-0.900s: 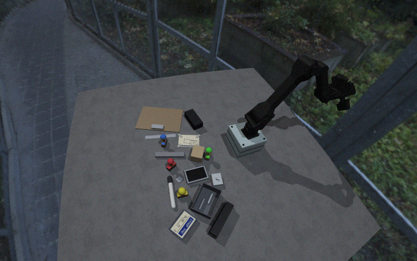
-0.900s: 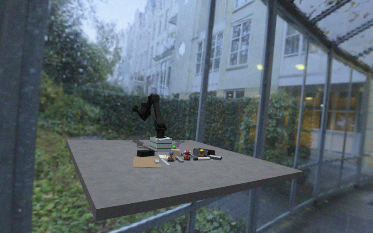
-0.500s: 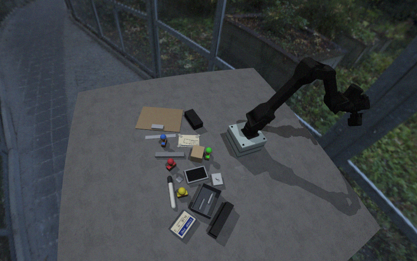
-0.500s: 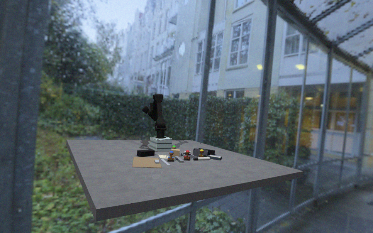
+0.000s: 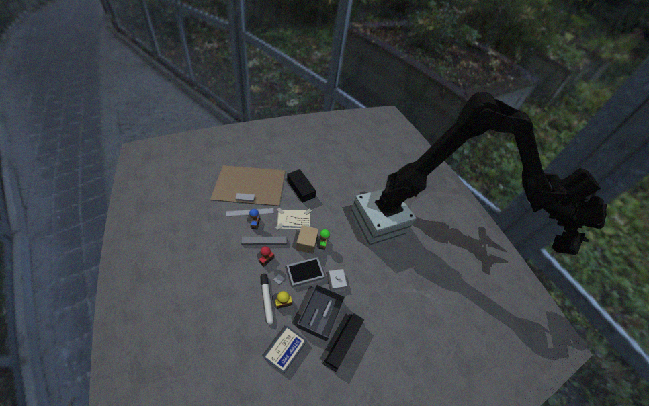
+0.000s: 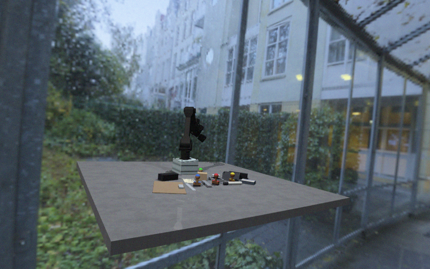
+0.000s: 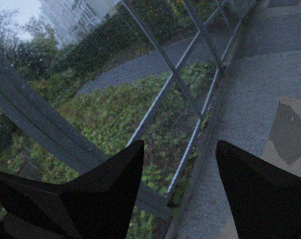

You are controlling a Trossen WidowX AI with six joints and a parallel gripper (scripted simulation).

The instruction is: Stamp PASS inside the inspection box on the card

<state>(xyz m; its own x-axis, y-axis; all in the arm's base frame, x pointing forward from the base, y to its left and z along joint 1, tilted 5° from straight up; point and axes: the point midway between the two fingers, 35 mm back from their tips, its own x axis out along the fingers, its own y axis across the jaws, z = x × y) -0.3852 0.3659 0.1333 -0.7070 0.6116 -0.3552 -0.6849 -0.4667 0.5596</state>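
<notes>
Right now my gripper tip is 61 cm short of the green-knobbed stamp, 38 cm to the left of it and 23 cm above it. From my gripper tip the other things lie so: white block: 63 cm ahead, 26 cm to the right, 23 cm below; then black block: 68 cm ahead, 23 cm below, 11 cm to the right; then grey tray: 71 cm ahead, 23 cm below, 19 cm to the right.
</notes>
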